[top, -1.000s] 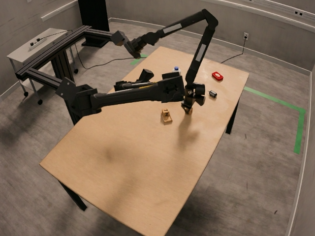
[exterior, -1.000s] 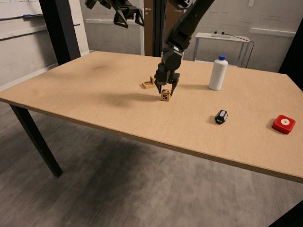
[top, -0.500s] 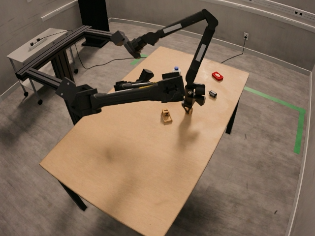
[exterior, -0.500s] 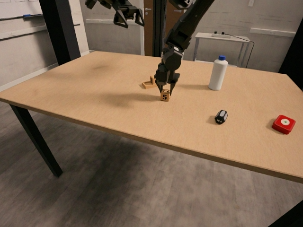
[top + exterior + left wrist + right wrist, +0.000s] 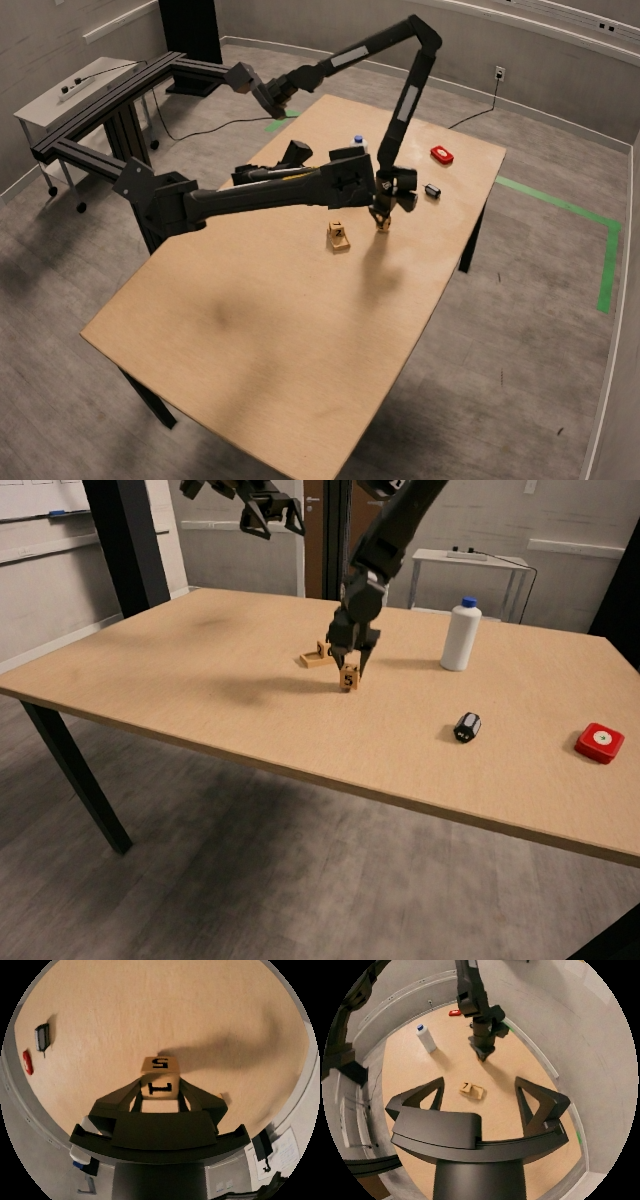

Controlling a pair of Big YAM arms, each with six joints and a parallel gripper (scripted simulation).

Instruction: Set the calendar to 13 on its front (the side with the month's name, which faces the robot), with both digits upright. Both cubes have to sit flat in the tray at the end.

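Now: the wooden tray 110 mm behind my left hand, 90 mm to the right of it and 30 mm below it. Also, from my left hand: wooden digit cube (10 mm below); then wooden cube (130 mm behind, 80 mm to the right, 10 mm below); then black object (110 mm ahead, 240 mm to the left, 20 mm below).
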